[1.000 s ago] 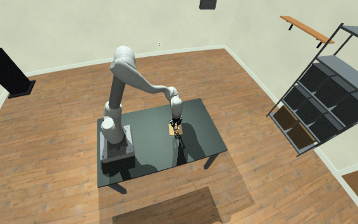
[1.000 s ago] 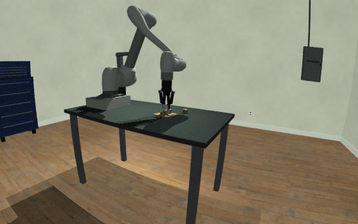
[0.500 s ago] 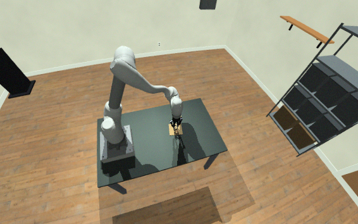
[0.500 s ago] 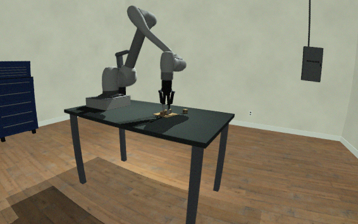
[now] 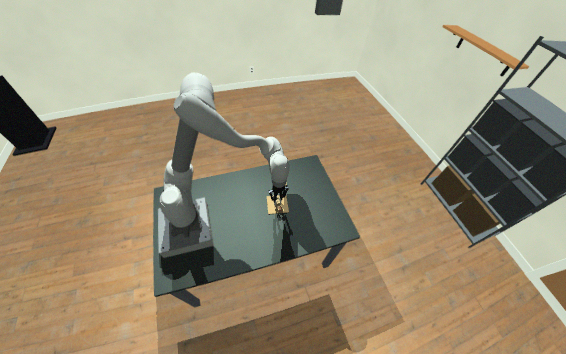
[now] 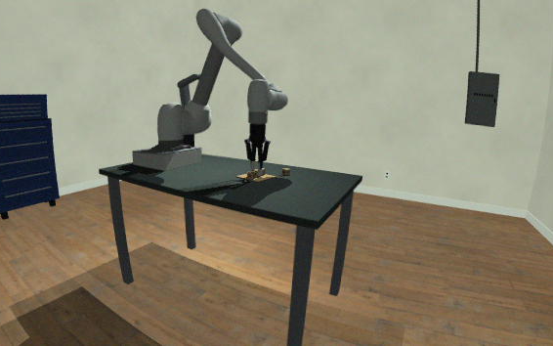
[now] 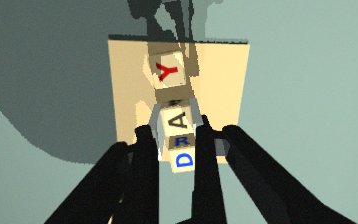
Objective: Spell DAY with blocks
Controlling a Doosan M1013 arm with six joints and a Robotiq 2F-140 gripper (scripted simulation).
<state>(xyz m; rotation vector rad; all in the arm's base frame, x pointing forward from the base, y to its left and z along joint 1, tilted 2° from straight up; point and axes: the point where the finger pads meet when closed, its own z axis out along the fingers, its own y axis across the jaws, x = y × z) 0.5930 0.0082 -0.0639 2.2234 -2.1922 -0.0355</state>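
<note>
My gripper is now 4 cm above the tan mat. Round my hand: blue D block (5 cm to the left, 2 cm below); red Y block (5 cm to the right, 2 cm below).
</note>
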